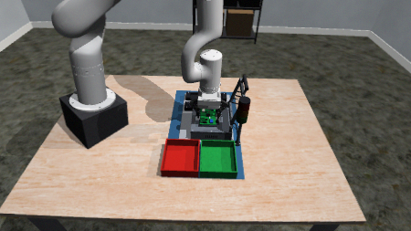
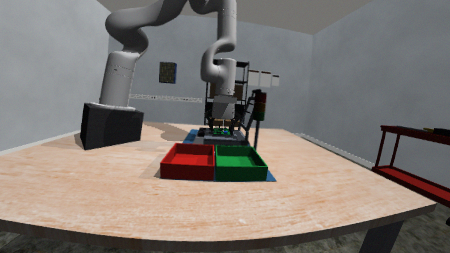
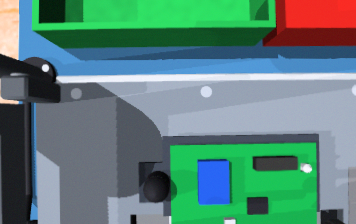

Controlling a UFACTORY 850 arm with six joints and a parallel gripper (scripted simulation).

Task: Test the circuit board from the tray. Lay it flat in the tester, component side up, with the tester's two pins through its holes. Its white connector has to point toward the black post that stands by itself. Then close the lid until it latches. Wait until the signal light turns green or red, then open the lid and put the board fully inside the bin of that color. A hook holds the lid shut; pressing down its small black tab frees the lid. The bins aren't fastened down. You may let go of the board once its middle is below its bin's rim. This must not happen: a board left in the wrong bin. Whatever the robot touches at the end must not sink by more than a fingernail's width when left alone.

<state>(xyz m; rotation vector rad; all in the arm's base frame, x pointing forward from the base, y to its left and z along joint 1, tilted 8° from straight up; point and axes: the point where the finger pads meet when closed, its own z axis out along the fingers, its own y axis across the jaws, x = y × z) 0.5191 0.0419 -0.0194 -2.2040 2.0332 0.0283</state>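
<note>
Now: hand right at the green circuit board. The rest, counted from my hand: dark nest: 10 mm to the left, 10 mm below; clear lid: 120 mm ahead, 10 mm to the left, 100 mm above; green bin: 60 mm ahead, 200 mm to the right, 60 mm below.
</note>
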